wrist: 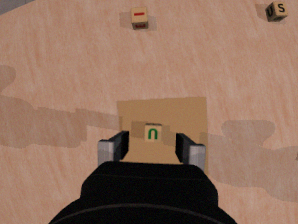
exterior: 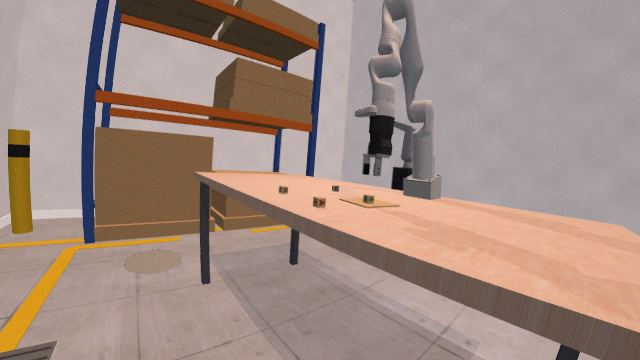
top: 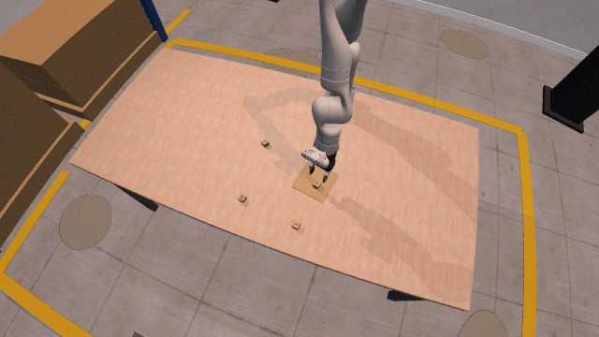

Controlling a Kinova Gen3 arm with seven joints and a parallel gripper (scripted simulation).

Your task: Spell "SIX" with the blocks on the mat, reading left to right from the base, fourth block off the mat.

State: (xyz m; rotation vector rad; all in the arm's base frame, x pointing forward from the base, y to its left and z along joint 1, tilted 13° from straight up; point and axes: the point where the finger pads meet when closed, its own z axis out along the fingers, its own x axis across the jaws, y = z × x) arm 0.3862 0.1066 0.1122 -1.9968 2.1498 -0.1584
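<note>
Now: hand 20 mm past the tan mat, 20 mm to the left of it and 100 mm above it. Also, from my hand: block (180 mm ahead, 20 mm to the left, 90 mm below).
</note>
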